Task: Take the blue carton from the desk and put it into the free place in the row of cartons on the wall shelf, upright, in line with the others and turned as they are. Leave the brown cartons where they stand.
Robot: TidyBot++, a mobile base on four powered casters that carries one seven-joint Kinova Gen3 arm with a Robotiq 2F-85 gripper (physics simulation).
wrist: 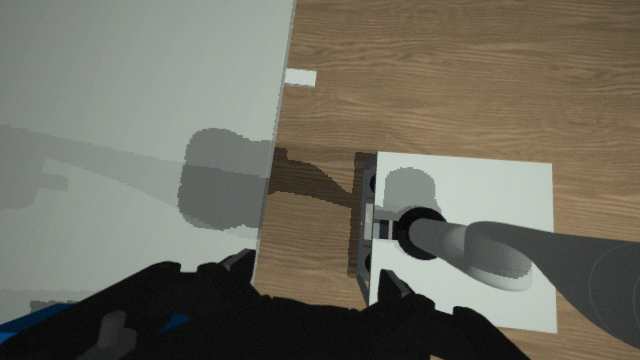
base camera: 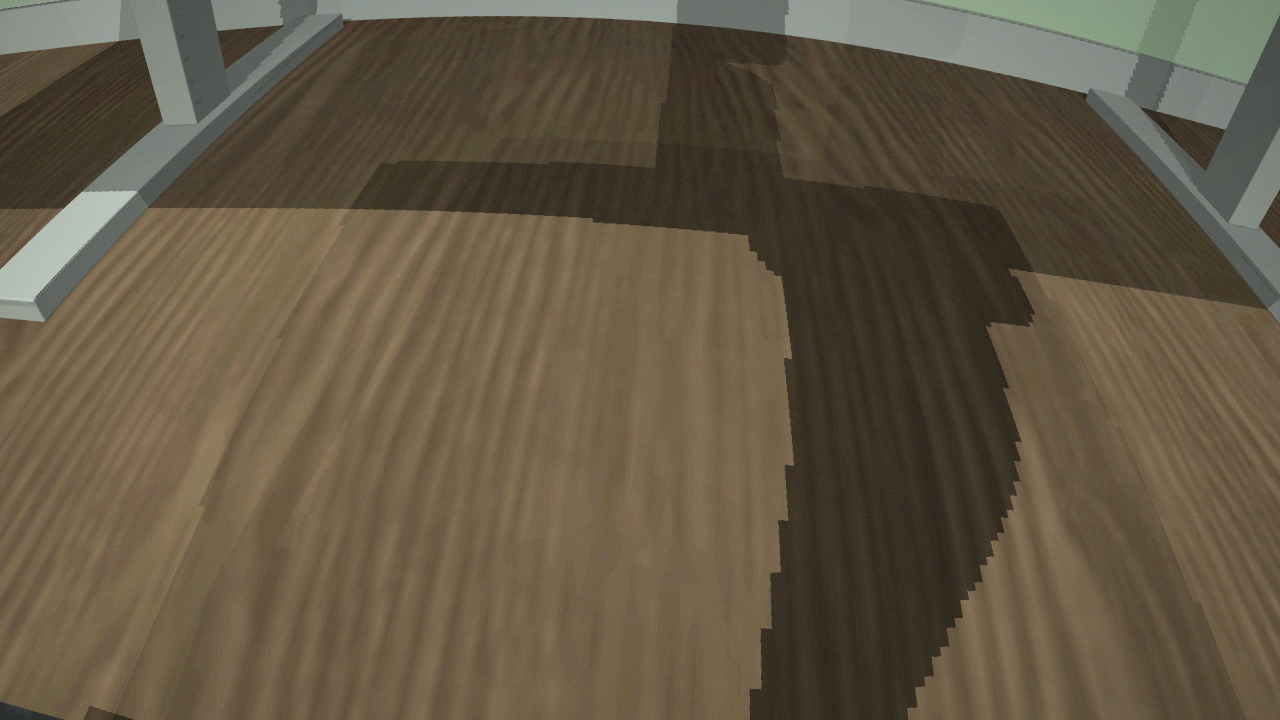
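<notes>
The blue carton [wrist: 42,316] shows in part at the lower left of the wrist view, on the desk [wrist: 125,60]; the gripper's dark left finger linkage hides much of it, and a small blue patch shows through that linkage. My gripper [wrist: 315,273] is open, with nothing seen between its fingertips. It is above the desk's edge, and the carton is off to its left, not between the fingers. In the base camera view the carton and gripper do not show. The wall shelf and the brown cartons do not show in either view.
The robot's white base top [wrist: 505,190] and its grey arm [wrist: 545,260] are at the right of the wrist view, with wooden floor between base and desk. A desk foot [wrist: 300,77] sticks out there. In the base camera view, desk legs [base camera: 183,62] [base camera: 1248,143] stand left and right.
</notes>
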